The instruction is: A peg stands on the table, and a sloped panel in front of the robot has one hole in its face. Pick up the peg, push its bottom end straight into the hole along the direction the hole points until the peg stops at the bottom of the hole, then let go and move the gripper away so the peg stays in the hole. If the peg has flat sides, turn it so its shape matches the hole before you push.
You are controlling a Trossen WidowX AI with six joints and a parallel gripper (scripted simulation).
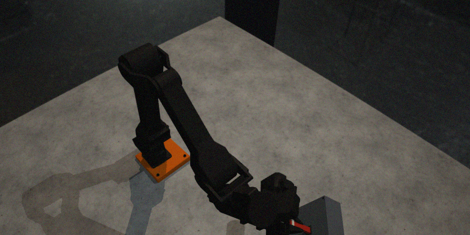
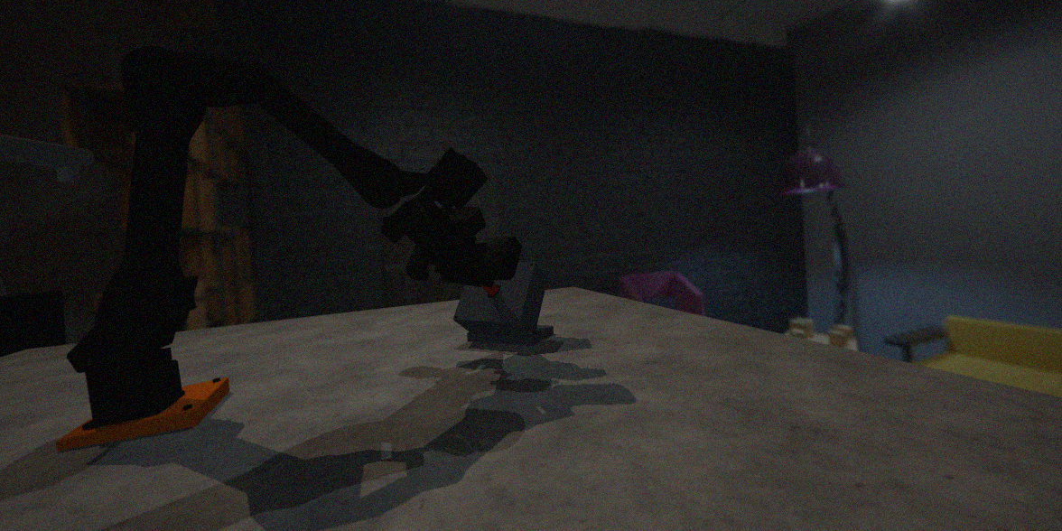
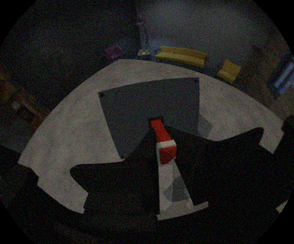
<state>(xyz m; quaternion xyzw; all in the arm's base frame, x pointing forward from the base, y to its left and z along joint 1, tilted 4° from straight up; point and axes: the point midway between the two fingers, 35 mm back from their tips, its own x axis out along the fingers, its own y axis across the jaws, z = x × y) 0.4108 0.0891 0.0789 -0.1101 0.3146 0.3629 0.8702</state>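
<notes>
The grey sloped panel is 30 mm ahead of my gripper tip, 30 mm to the left of it and 30 mm below it. From my gripper tip the other things lie so: red peg (10 mm behind, 10 mm to the right, 10 mm above).
</notes>
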